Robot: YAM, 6 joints.
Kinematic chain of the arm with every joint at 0, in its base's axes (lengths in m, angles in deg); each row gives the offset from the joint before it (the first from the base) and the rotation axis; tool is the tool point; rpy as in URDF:
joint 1: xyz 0 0 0.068 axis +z
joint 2: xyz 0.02 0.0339 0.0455 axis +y
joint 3: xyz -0.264 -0.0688 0 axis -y
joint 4: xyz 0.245 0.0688 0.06 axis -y
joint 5: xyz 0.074 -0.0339 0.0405 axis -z
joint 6: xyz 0.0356 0 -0.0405 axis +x
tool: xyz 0 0 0 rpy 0 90 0
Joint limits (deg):
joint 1: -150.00..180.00
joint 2: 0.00..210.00
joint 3: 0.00..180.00
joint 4: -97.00..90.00
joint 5: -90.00..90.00
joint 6: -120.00..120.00
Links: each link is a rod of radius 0.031 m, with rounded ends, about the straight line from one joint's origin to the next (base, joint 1, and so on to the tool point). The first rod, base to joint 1, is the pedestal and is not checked.
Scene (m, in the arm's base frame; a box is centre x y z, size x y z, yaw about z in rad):
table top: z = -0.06
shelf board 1: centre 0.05 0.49 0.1 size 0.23 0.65 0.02 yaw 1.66
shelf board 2: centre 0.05 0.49 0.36 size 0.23 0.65 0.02 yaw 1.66
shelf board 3: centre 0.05 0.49 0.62 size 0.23 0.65 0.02 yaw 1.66
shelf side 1: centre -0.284 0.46 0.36 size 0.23 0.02 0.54 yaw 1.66
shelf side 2: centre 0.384 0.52 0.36 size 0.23 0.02 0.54 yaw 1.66
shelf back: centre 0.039 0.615 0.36 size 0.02 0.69 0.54 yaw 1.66
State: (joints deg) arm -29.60 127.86 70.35 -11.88 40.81 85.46
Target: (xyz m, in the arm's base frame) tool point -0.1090 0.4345 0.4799
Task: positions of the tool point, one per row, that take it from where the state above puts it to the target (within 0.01 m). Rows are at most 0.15 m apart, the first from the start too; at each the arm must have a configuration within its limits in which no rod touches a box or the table.
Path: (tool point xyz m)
1: 0.3669 -0.1467 0.1190
2: 0.3702 -0.0688 0.1831
3: 0.3451 0.0055 0.2430
4: 0.2949 0.0664 0.2961
5: 0.2262 0.1055 0.3403
6: 0.2307 0.1776 0.3680
7: 0.2102 0.2553 0.3950
8: 0.1624 0.3288 0.4208
9: 0.0893 0.3886 0.4442
10: -0.0038 0.4259 0.4642
11: -0.1090 0.4345 0.4799

